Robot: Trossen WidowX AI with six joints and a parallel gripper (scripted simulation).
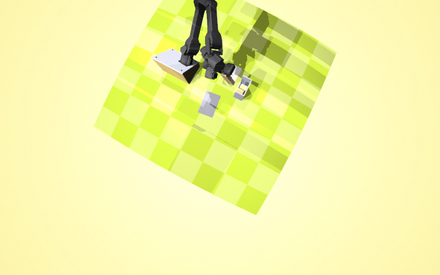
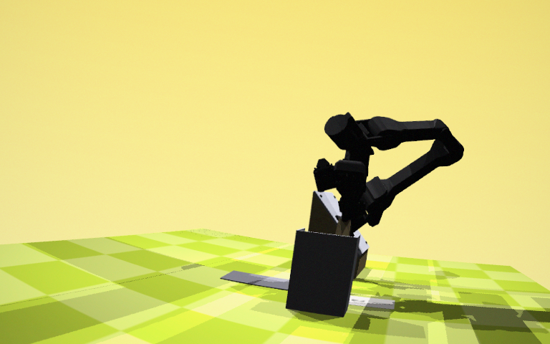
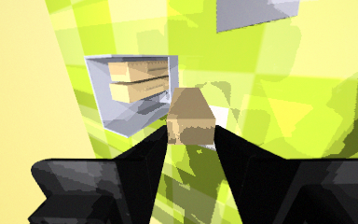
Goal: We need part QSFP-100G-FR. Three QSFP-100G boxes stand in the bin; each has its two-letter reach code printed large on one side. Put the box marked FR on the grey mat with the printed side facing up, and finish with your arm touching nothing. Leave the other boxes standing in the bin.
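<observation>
The grey mat lies 18 cm to the right of my gripper tip, 15 cm below it and 1 cm ahead of it. Also, from my gripper tip: thin white slab (15 cm below, 9 cm to the left, 1 cm ahead).
</observation>
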